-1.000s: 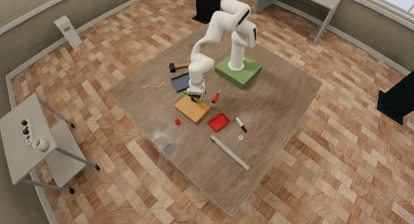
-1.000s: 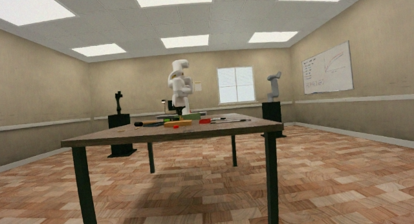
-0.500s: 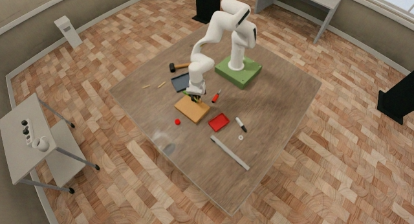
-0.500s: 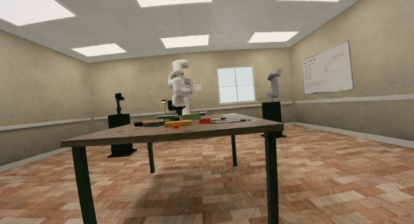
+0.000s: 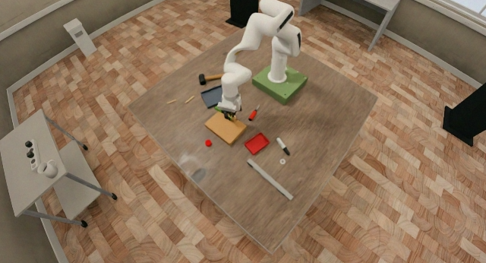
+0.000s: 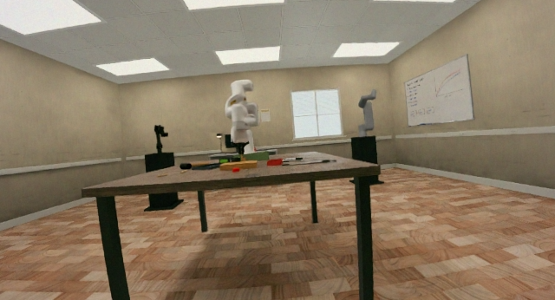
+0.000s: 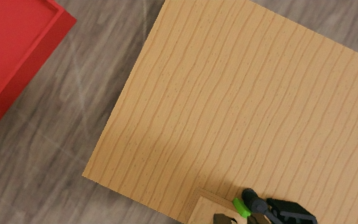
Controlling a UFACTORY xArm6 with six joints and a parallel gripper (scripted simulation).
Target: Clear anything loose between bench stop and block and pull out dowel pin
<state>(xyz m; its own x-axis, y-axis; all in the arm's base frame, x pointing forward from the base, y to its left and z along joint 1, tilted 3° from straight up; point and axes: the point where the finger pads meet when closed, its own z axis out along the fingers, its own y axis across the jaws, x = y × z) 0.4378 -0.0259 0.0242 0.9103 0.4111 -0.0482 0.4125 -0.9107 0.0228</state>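
My hand is 2 cm above the dowel pin. The rest, counted from my hand: tan bench board: 7 cm below, 5 cm ahead, 1 cm to the right; then red cap: 20 cm ahead, 9 cm below, 2 cm to the right; then small wooden block: 5 cm below.
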